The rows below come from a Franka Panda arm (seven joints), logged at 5 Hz.
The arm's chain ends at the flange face. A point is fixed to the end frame.
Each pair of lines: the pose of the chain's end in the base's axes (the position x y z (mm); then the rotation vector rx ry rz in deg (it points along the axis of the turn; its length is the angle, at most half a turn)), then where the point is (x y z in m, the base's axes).
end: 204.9, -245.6, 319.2, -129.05, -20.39, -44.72
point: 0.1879 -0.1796 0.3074
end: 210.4, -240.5, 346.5, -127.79, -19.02, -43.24
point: 0.1931 -0.1742 0.3372
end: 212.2, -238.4, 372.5, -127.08, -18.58, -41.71
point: 0.1942 -0.1721 0.3646
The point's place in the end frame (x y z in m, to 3 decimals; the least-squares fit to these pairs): -0.019 -0.048 0.046
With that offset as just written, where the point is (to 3 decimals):
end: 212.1, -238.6, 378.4, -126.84, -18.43, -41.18
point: 0.194 -0.172 0.371
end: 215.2, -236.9, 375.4, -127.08, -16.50, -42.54
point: 0.199 -0.170 0.368
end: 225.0, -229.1, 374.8, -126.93, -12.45, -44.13
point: 0.213 -0.161 0.369
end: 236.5, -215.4, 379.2, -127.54, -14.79, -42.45
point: 0.222 -0.148 0.372
